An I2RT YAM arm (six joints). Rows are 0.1 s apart.
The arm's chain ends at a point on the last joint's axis. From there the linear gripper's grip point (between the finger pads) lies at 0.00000 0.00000 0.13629 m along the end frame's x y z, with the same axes.
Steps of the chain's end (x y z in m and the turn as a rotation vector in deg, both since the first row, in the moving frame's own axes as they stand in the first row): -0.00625 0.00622 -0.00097 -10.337 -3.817 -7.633; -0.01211 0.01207 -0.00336 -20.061 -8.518 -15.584; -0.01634 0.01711 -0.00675 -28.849 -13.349 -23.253; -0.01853 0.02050 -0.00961 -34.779 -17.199 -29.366; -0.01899 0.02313 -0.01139 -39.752 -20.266 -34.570; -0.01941 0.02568 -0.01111 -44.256 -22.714 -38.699
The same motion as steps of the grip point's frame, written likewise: -0.01362 0.03119 -0.00348 -10.337 -3.817 -7.633; -0.02527 0.06077 -0.01304 -20.061 -8.518 -15.584; -0.03227 0.08665 -0.02691 -28.849 -13.349 -23.253; -0.03474 0.10351 -0.03903 -34.779 -17.199 -29.366; -0.03348 0.11652 -0.04948 -39.752 -20.266 -34.570; -0.03108 0.12745 -0.05750 -44.256 -22.714 -38.699
